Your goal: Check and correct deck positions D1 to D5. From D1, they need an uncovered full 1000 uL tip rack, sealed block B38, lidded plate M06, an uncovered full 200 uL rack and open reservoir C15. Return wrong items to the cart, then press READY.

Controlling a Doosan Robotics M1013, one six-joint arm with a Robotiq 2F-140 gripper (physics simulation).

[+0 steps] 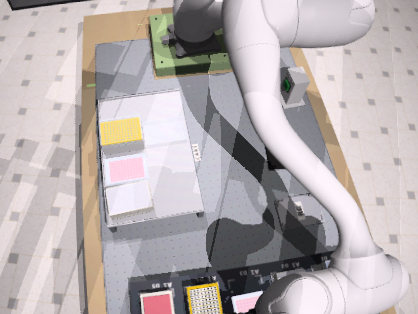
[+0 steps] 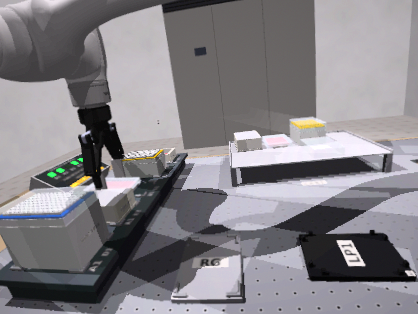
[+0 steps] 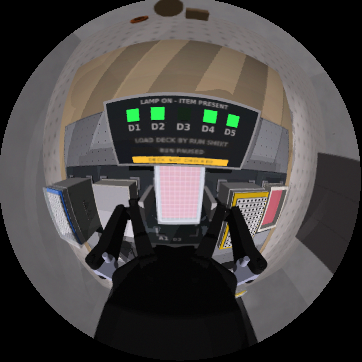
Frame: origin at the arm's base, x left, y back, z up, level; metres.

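Seen in the pictures: gripper, fingertip midpoint: [image 3: 177, 192]; arm's base, link origin: [image 1: 193, 38].
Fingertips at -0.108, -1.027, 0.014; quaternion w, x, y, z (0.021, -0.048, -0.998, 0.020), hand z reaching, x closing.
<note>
Pixels of each thing's top centre, then the offset from my fingertips to it, as dx, dy, dz. "spot": a spot on its surface instead.
- yellow-rimmed rack, top centre: [image 3: 245, 224] [image 1: 205, 309] [image 2: 140, 153] -0.119, +0.056, +0.062
- red-filled open reservoir, top centre: [image 3: 274, 209] -0.242, +0.071, +0.028
- panel, surface spot: [image 3: 183, 140] spot: -0.014, -0.089, +0.060
- cart, top centre: [image 1: 146, 151] [image 2: 296, 144] -0.171, +0.560, +0.013
- yellow rack, top centre: [image 1: 120, 129] [image 2: 306, 120] -0.234, +0.618, +0.078
- flat clear piece, top centre: [image 1: 164, 130] [image 2: 320, 142] -0.100, +0.608, +0.032
My gripper [image 2: 109, 173] [image 3: 177, 192] is shut on a pink plate [image 1: 248, 302] [image 2: 124, 183] [image 3: 180, 182] by its sides, over D3. Its height and any lid or label are unclear. The D1 rack [image 2: 47, 237] [image 3: 62, 215] has a blue band and appears to have a clear cover. A pale block [image 2: 117, 207] [image 3: 116, 195] sits at D2. A yellow-rimmed rack [image 1: 204, 300] [image 2: 145, 155] [image 3: 245, 215] at D4 has mixed light and dark cells. A red-filled open reservoir [image 1: 157, 303] [image 3: 272, 210] is at D5. The panel [image 3: 183, 140] shows D3 unlit, D1, D2, D4 and D5 lit.
The cart [image 1: 170, 195] [image 2: 350, 145] holds a yellow rack [image 1: 121, 131] [image 2: 307, 128], a pink plate [image 1: 126, 169] [image 2: 276, 141], a pale block [image 1: 128, 199] [image 2: 248, 141] and a flat clear piece [image 1: 164, 132]. The RG stand [image 2: 210, 280] and black LP1 stand [image 2: 372, 255] lie beside the deck.
</note>
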